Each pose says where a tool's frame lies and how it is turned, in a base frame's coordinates. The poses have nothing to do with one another.
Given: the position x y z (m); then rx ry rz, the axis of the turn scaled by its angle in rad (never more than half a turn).
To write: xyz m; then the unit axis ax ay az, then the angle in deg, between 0 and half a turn. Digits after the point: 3 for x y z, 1 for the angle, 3 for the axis.
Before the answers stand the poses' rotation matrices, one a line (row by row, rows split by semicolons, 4 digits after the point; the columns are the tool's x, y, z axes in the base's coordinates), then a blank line. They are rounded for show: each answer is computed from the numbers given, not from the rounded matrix.
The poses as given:
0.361 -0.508 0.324 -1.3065 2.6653 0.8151
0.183 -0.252 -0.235 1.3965 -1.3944 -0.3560
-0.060 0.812 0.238 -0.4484 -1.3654 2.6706
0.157 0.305 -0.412 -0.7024 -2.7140 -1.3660
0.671 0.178 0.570 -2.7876 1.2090 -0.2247
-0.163 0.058 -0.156 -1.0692 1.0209 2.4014
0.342 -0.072 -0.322 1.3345 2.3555 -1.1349
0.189 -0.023 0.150 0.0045 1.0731 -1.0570
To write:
-0.6381 -0.7511 -0.1697; -0.7175 0.5000 0.4850; -0.2794 0.4312 -0.8579
0.2682 -0.5271 -0.8064; -0.8491 0.2661 -0.4563; 0.4551 0.8071 -0.3762
-0.9505 0.0371 -0.3085; 0.2284 -0.5899 -0.7745; -0.2107 -0.8066 0.5522
-0.8983 0.4021 0.1772; 0.3819 0.5149 0.7675; 0.2174 0.7571 -0.6160
0.6749 -0.7175 0.1722; -0.7315 -0.6813 0.0282; 0.0971 -0.1450 -0.9847
-0.6686 -0.5367 -0.5148; 0.0017 -0.6933 0.7206; -0.7436 0.4809 0.4644
-0.5699 0.8010 -0.1836; 0.6427 0.2953 -0.7069; -0.5120 -0.5209 -0.6831
0.0645 0.7023 0.7090; -0.6983 0.5393 -0.4707; -0.7129 -0.4647 0.5252

0.361 -0.508 0.324 -0.424 0.866 0.265 176.4
0.183 -0.252 -0.235 0.696 -0.695 -0.178 114.9
-0.060 0.812 0.238 -0.148 -0.450 0.881 173.8
0.157 0.305 -0.412 -0.225 -0.870 -0.438 178.7
0.671 0.178 0.570 -0.915 0.397 -0.074 174.6
-0.163 0.058 -0.156 -0.379 0.362 0.852 161.6
0.342 -0.072 -0.322 0.455 0.802 -0.387 168.2
0.189 -0.023 0.150 0.003 0.712 -0.702 86.3

